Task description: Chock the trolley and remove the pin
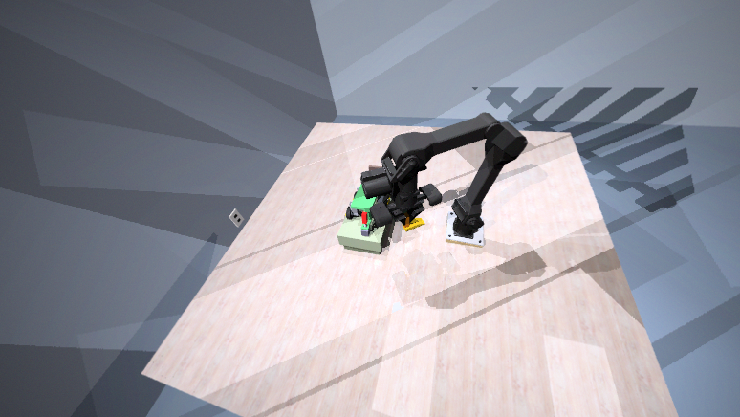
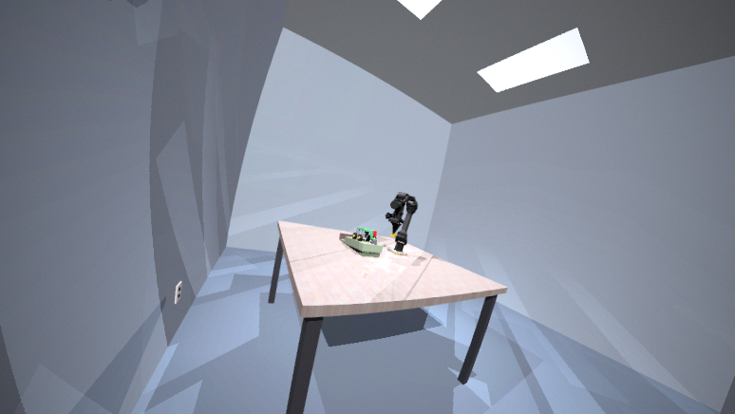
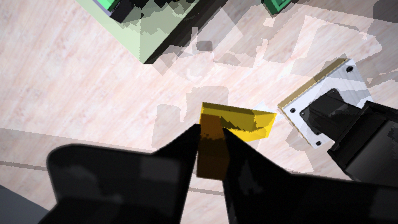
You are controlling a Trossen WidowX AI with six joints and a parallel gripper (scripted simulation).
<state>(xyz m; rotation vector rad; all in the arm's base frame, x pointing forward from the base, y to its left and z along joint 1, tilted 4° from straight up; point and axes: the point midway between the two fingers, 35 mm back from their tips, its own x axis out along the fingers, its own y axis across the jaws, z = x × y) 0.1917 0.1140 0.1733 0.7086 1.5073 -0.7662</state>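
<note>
Right now the yellow chock is 2 cm behind my gripper tip, 1 cm to the right of it and 1 cm below it. Also, from my gripper tip: trolley (15 cm ahead, 11 cm to the right, 7 cm below); grey-green ramp (15 cm ahead, 13 cm below, 11 cm to the right); red-headed stop pin (14 cm ahead, 5 cm below, 1 cm to the right).
</note>
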